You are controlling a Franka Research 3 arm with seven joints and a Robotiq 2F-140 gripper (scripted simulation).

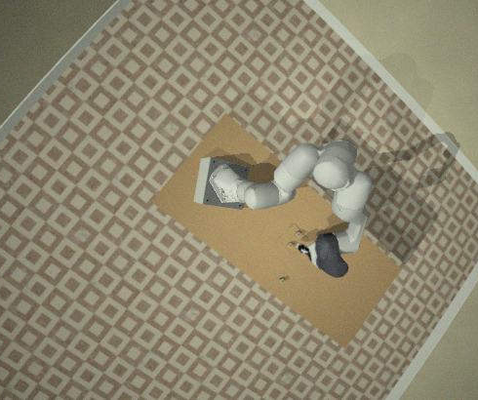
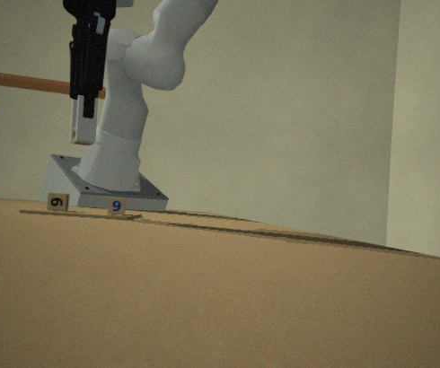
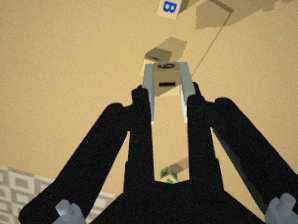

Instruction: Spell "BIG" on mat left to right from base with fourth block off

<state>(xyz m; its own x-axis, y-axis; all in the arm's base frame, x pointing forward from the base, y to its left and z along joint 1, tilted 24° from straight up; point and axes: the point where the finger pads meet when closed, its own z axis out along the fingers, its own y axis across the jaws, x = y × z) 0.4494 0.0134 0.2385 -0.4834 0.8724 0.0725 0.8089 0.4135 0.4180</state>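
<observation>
The thin mat is 10 mm behind my hand, 10 mm to the left of it and 140 mm below it.
</observation>
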